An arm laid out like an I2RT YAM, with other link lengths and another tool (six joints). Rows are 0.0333 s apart.
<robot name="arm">
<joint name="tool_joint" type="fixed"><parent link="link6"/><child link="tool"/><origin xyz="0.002 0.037 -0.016" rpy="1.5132 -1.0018 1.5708"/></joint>
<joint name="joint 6" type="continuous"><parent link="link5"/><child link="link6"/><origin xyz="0.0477 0 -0.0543" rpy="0 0 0"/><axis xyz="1 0 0"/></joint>
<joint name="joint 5" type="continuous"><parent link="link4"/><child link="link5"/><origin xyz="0.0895 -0.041 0.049" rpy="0 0 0"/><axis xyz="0 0 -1"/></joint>
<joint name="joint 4" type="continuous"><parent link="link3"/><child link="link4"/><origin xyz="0.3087 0.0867 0.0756" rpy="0 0 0"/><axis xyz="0 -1 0"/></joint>
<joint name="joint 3" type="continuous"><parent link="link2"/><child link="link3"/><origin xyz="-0.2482 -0.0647 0" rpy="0 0 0"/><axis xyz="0 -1 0"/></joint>
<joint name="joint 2" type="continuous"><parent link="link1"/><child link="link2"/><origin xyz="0.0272 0.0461 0.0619" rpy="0 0 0"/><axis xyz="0 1 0"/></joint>
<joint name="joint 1" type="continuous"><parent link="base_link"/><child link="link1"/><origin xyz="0 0 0.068" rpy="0 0 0"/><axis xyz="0 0 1"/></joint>
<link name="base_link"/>
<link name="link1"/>
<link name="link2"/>
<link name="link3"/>
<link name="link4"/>
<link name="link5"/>
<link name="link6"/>
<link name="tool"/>
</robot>
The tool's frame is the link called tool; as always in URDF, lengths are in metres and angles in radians. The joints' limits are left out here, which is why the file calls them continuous.
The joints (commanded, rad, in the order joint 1, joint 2, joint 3, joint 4, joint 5, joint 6), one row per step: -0.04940 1.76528 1.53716 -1.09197 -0.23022 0.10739; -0.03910 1.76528 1.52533 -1.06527 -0.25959 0.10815; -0.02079 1.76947 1.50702 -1.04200 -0.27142 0.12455; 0.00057 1.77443 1.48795 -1.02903 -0.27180 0.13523; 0.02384 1.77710 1.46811 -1.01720 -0.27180 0.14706; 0.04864 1.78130 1.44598 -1.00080 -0.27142 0.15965; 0.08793 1.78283 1.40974 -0.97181 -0.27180 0.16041; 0.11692 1.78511 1.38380 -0.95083 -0.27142 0.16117; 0.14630 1.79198 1.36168 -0.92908 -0.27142 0.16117; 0.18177 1.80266 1.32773 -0.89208 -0.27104 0.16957; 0.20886 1.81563 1.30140 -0.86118 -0.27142 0.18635; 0.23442 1.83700 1.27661 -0.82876 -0.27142 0.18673; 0.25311 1.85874 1.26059 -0.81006 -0.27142 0.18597; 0.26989 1.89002 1.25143 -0.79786 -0.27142 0.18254; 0.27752 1.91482 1.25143 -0.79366 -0.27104 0.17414; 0.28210 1.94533 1.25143 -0.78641 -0.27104 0.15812; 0.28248 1.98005 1.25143 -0.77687 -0.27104 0.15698; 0.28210 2.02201 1.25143 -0.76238 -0.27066 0.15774; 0.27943 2.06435 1.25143 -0.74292 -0.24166 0.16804
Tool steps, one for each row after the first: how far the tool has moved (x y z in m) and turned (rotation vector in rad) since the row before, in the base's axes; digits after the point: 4 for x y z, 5 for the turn. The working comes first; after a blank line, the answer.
Tool pose at each row, in the base's axes (x y z in m, rotation vector in rad; the steps are taken from these numbers as rounded here): 0.4115 0.0557 0.2479 -2.93266 -0.64327 -0.47206; 0.4126 0.0610 0.2458 -2.89776 -0.65765 -0.49903; 0.4129 0.0691 0.2392 -2.88043 -0.65902 -0.49664; 0.4112 0.0781 0.2313 -2.87279 -0.67168 -0.47527; 0.4086 0.0877 0.2240 -2.86510 -0.68545 -0.45376; 0.4059 0.0979 0.2155 -2.85745 -0.70043 -0.43281; 0.3996 0.1136 0.2034 -2.83893 -0.75272 -0.41407; 0.3945 0.1250 0.1943 -2.82565 -0.79077 -0.39893; 0.3898 0.1364 0.1847 -2.81120 -0.83021 -0.38388; 0.3837 0.1500 0.1703 -2.79654 -0.86591 -0.36529; 0.3790 0.1604 0.1575 -2.78874 -0.87803 -0.34482; 0.3739 0.1698 0.1420 -2.77682 -0.91053 -0.32057; 0.3695 0.1765 0.1291 -2.76867 -0.93452 -0.28988; 0.3654 0.1823 0.1146 -2.76130 -0.95837 -0.24670; 0.3638 0.1849 0.1053 -2.75589 -0.97769 -0.21733; 0.3624 0.1863 0.0938 -2.74803 -1.00276 -0.18636; 0.3620 0.1863 0.0808 -2.74906 -1.00118 -0.14974; 0.3616 0.1860 0.0650 -2.75147 -0.99560 -0.10943; 0.3622 0.1841 0.0476 -2.78601 -0.98407 -0.07209

0.0011 0.0053 -0.0021 0.02791 -0.01593 0.01708; 0.0003 0.0081 -0.0066 0.01567 0.00306 0.00615; -0.0017 0.0090 -0.0079 0.00316 0.01389 0.01152; -0.0026 0.0096 -0.0073 0.00265 0.01389 0.01223; -0.0027 0.0102 -0.0085 0.00202 0.01339 0.01293; -0.0063 0.0157 -0.0121 -0.00008 0.00900 0.03866; -0.0051 0.0114 -0.0091 -0.00097 0.00739 0.02819; -0.0047 0.0114 -0.0096 -0.00095 0.00718 0.02938; -0.0061 0.0136 -0.0144 -0.00034 0.00996 0.02747; -0.0047 0.0104 -0.0128 0.00101 0.01335 0.01132; -0.0051 0.0094 -0.0155 -0.00298 0.01351 0.02520; -0.0044 0.0067 -0.0129 -0.00467 0.01827 0.01941; -0.0041 0.0058 -0.0145 -0.00754 0.02627 0.02004; -0.0016 0.0026 -0.0093 -0.00628 0.01730 0.01562; -0.0014 0.0014 -0.0115 -0.00675 0.01780 0.01994; -0.0004 0.0000 -0.0130 -0.00701 0.02387 0.00147; -0.0004 -0.0003 -0.0158 -0.00805 0.02648 -0.00113; 0.0006 -0.0019 -0.0174 -0.03466 0.01653 -0.01340
